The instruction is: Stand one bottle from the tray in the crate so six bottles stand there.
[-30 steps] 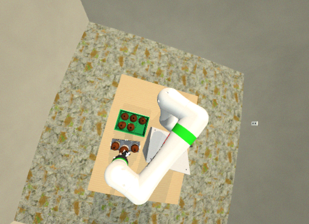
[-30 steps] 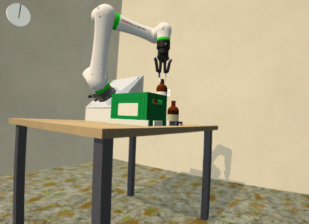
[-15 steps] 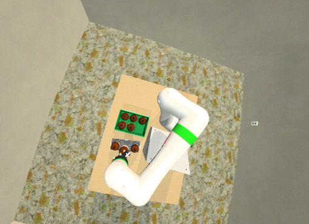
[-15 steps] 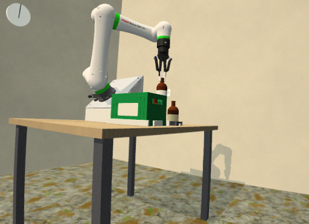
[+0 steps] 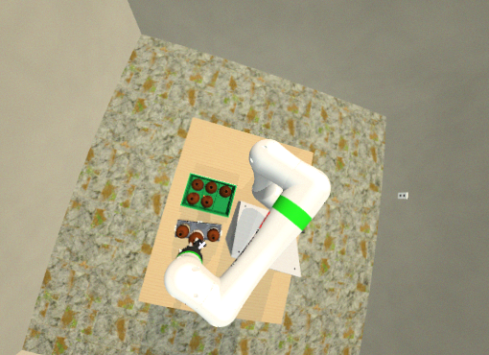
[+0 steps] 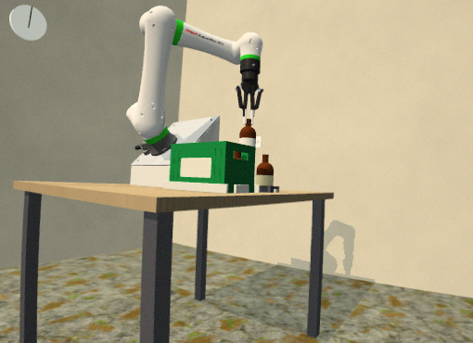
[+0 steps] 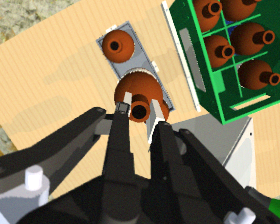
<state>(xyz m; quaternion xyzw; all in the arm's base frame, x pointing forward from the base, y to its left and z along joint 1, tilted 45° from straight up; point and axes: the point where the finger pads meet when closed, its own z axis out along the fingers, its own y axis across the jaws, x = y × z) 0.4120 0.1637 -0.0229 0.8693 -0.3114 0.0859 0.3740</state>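
Now: the brown bottle 90 mm below my hand. From my hand the other things lie so: grey tray: 320 mm below; then green crate: 250 mm below, 230 mm to the right.
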